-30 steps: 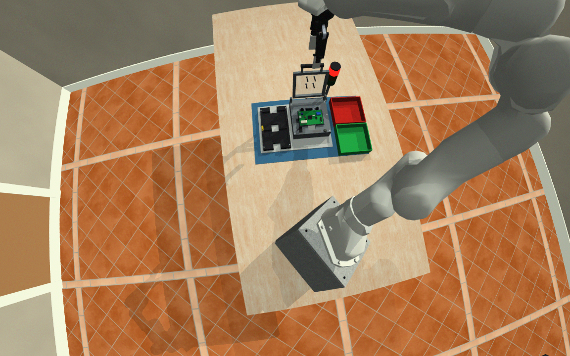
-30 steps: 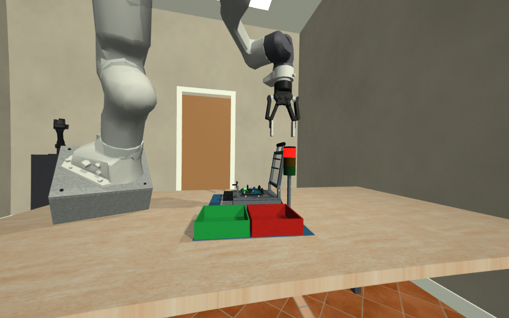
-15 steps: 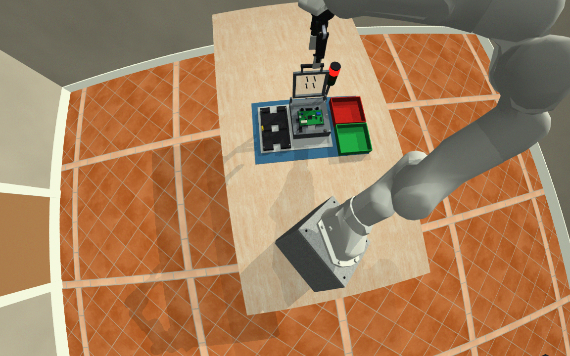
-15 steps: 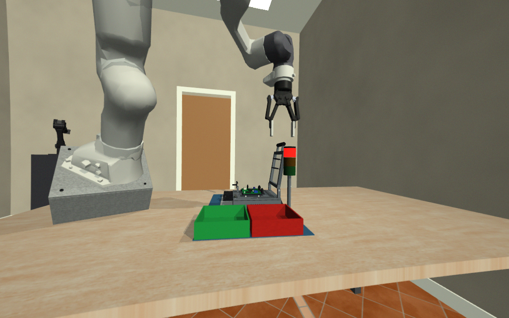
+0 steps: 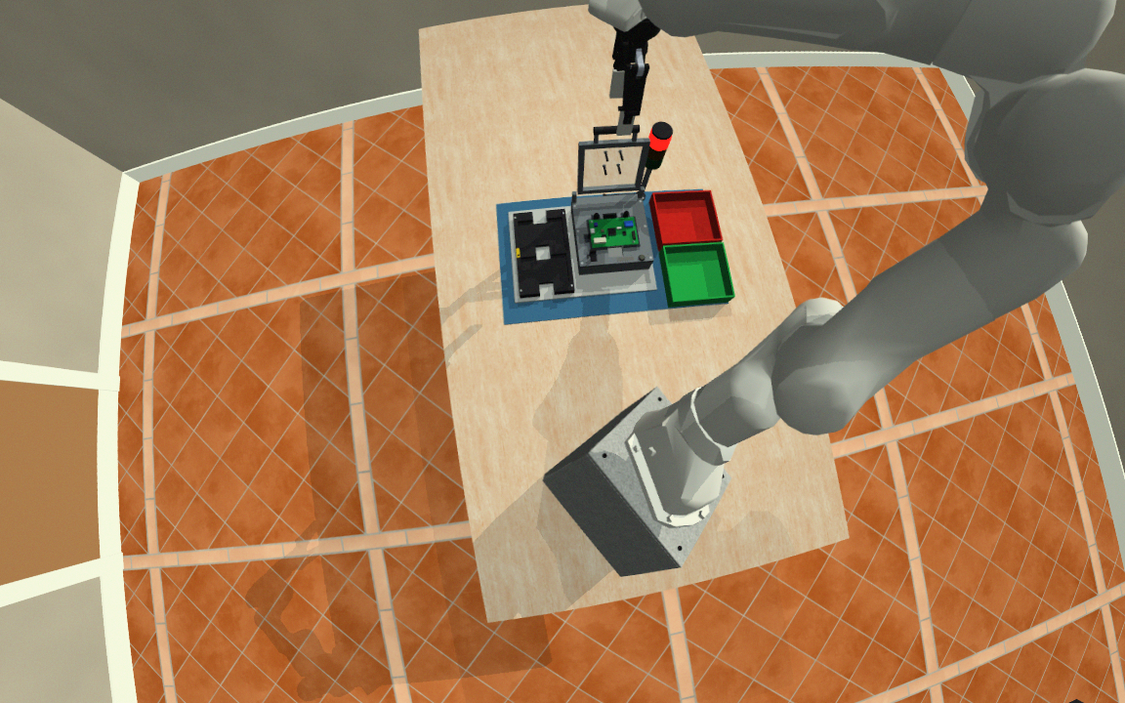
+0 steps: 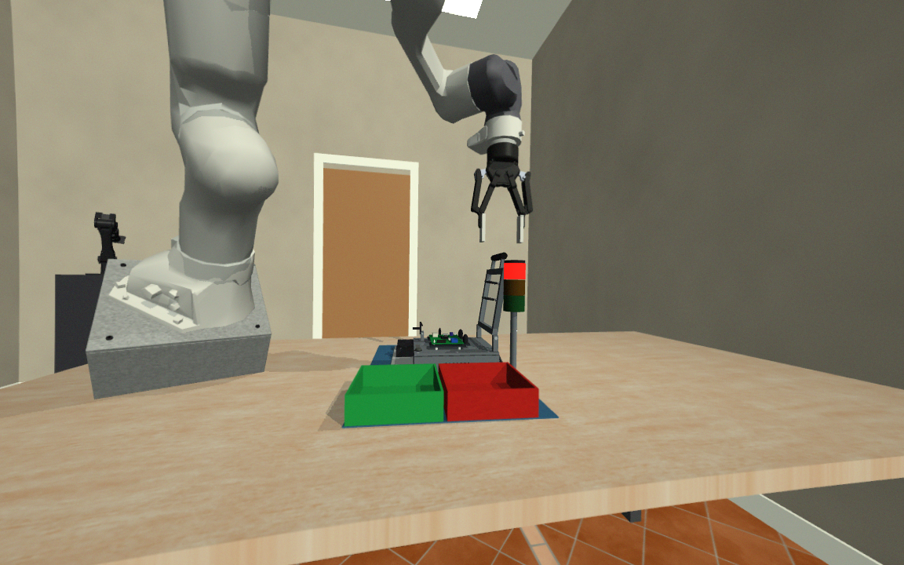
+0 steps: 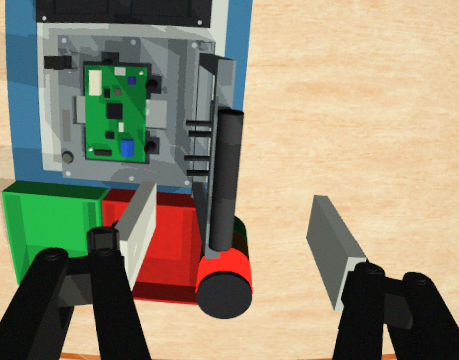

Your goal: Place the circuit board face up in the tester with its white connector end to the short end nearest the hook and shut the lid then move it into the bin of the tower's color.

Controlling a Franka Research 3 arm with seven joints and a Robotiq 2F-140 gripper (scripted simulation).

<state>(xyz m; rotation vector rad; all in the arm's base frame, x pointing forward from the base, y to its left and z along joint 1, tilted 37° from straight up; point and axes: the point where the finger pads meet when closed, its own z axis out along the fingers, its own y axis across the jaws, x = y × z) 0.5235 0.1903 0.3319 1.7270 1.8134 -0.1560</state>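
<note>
My gripper is now 26 cm above the green circuit board, 13 cm past it and 1 cm to the right of it. Round my hand: latch hook (24 cm below, 19 cm behind, 7 cm to the left); then tester plate (26 cm below, 13 cm behind, 1 cm to the left); then tester lid (15 cm below, 2 cm behind).
</note>
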